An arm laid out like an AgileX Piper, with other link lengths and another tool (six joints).
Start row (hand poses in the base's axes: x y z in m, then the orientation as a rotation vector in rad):
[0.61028, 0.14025, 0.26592, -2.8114, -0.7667, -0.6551]
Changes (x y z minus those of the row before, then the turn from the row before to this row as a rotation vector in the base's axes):
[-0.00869, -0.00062, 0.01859, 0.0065, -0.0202, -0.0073]
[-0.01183, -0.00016, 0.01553, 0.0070, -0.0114, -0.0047]
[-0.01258, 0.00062, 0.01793, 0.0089, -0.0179, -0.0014]
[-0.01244, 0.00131, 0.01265, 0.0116, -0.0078, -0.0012]
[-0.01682, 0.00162, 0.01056, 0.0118, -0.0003, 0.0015]
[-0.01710, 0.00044, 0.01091, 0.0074, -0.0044, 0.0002]
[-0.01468, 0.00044, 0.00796, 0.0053, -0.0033, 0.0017]
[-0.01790, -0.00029, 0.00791, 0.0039, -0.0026, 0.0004]
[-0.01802, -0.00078, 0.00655, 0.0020, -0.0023, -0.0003]
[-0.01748, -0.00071, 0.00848, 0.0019, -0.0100, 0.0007]
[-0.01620, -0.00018, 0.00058, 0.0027, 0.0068, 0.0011]
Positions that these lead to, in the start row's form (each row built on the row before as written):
[0.60159, 0.13963, 0.28451, -2.8072, -0.7568, -0.6869]
[0.58976, 0.13947, 0.30004, -2.8020, -0.7485, -0.7055]
[0.57718, 0.14009, 0.31797, -2.7921, -0.7447, -0.7333]
[0.56474, 0.14140, 0.33062, -2.7812, -0.7378, -0.7467]
[0.54792, 0.14302, 0.34118, -2.7698, -0.7331, -0.7488]
[0.53082, 0.14346, 0.35209, -2.7623, -0.7299, -0.7563]
[0.51614, 0.14390, 0.36005, -2.7560, -0.7297, -0.7615]
[0.49824, 0.14361, 0.36796, -2.7518, -0.7285, -0.7658]
[0.48022, 0.14283, 0.37451, -2.7498, -0.7274, -0.7695]
[0.46274, 0.14212, 0.38299, -2.7458, -0.7292, -0.7839]
[0.44654, 0.14194, 0.38357, -2.7441, -0.7277, -0.7744]

